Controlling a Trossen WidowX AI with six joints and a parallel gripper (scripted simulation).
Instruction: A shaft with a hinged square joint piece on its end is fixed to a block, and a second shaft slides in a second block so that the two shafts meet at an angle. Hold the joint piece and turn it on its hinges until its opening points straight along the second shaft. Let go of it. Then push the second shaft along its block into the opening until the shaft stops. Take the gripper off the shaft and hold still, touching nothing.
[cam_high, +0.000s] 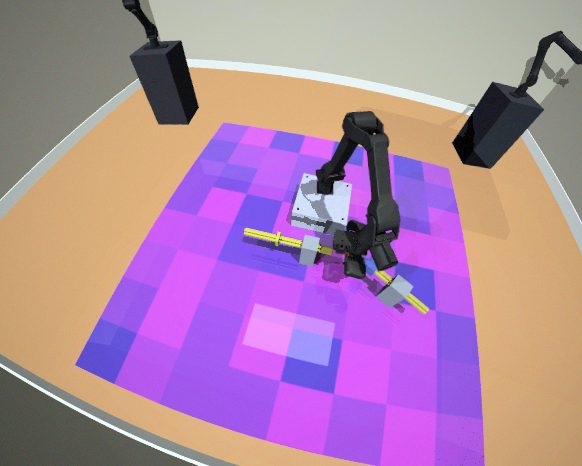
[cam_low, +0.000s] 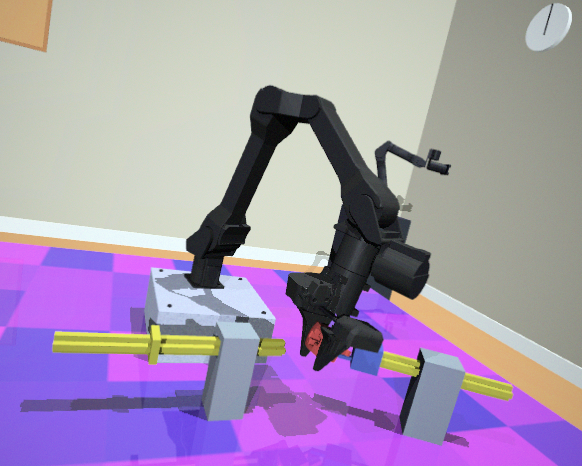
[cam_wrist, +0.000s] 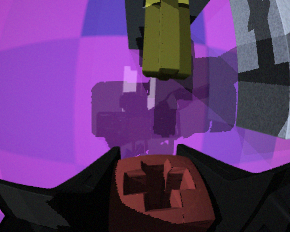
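Now: gripper tip 2 cm to the right of the red joint piece and 3 cm below it.
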